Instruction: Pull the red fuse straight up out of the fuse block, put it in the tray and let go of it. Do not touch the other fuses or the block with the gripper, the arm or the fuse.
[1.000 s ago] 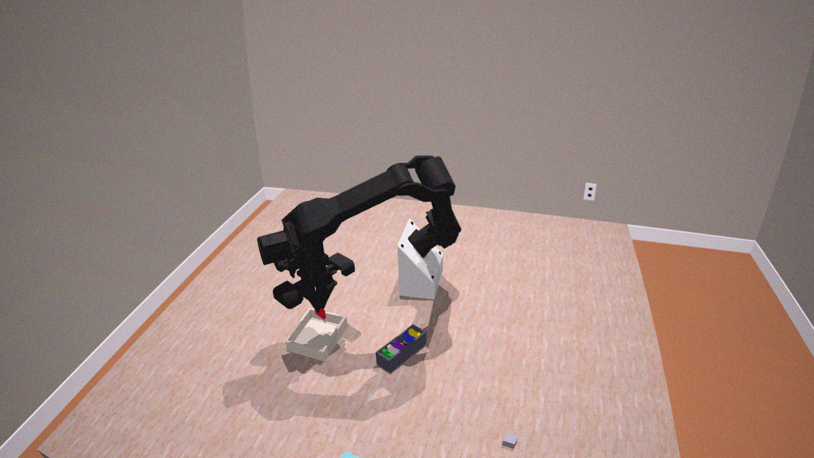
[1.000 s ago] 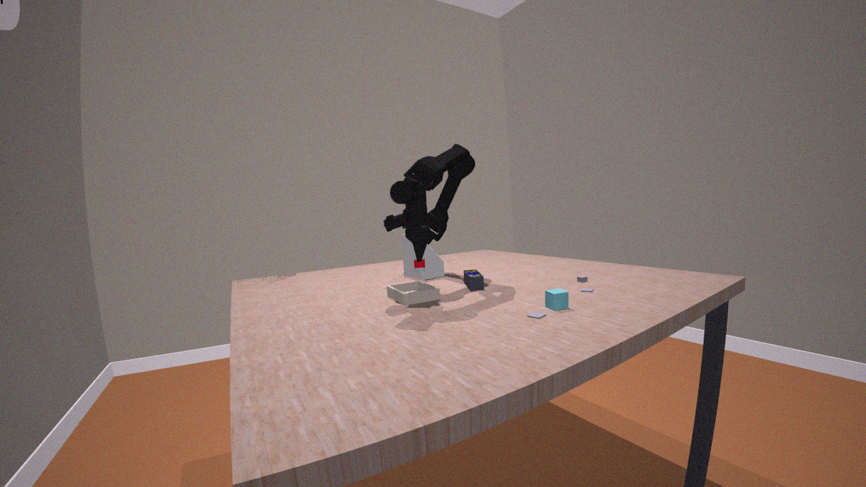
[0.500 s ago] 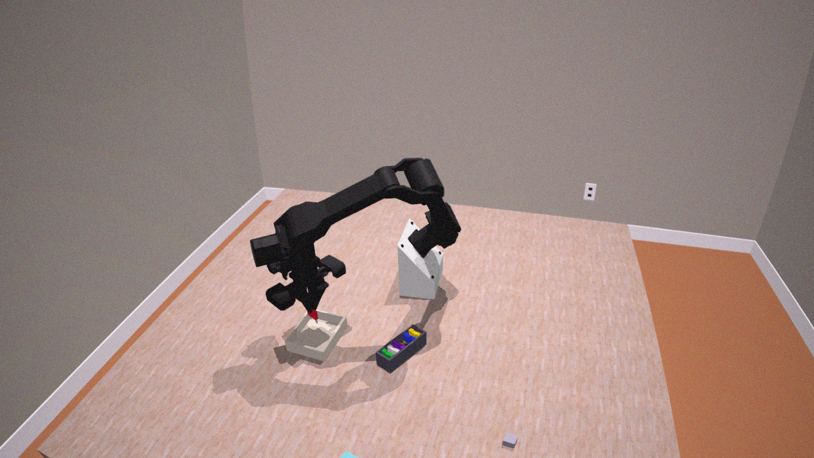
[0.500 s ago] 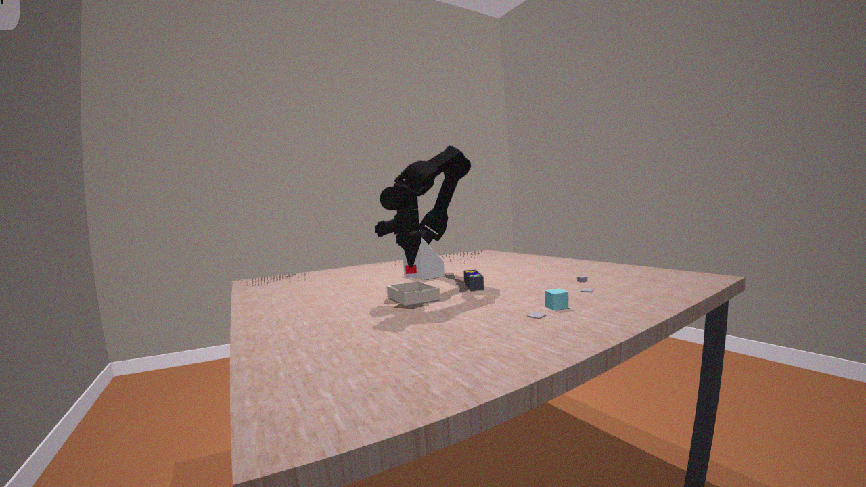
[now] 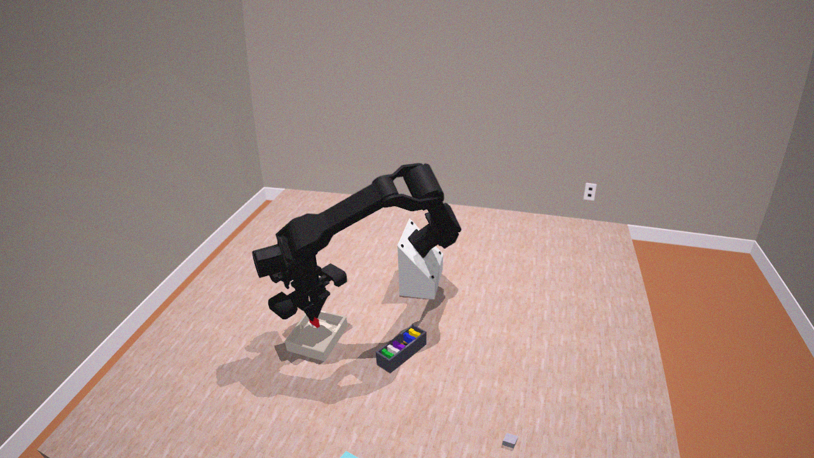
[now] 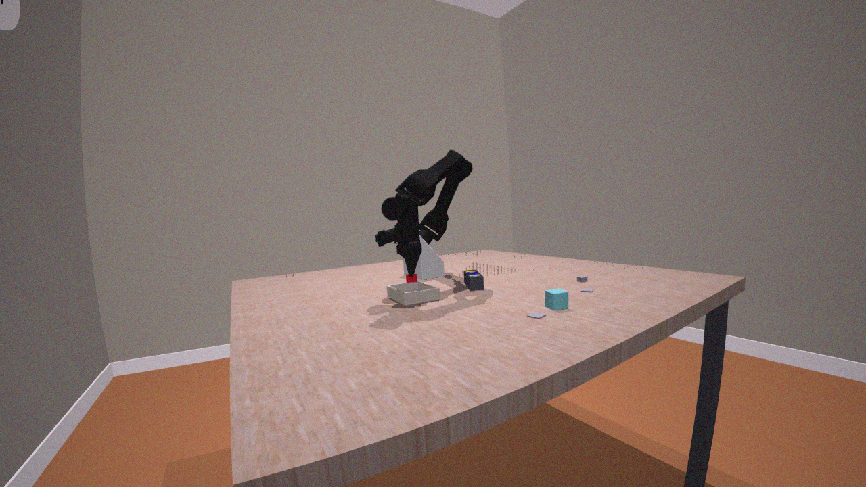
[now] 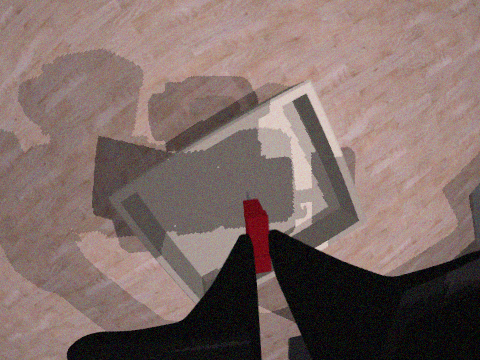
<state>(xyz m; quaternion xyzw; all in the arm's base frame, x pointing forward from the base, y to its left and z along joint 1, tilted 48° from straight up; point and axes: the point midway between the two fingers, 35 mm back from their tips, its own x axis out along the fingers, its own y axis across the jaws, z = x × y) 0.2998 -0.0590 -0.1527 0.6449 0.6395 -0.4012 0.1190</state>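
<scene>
The red fuse lies 1 cm below my gripper tip. Round my gripper tip: cyan cube 31 cm ahead, 23 cm to the left, 4 cm below; then beige tray 6 cm below.
</scene>
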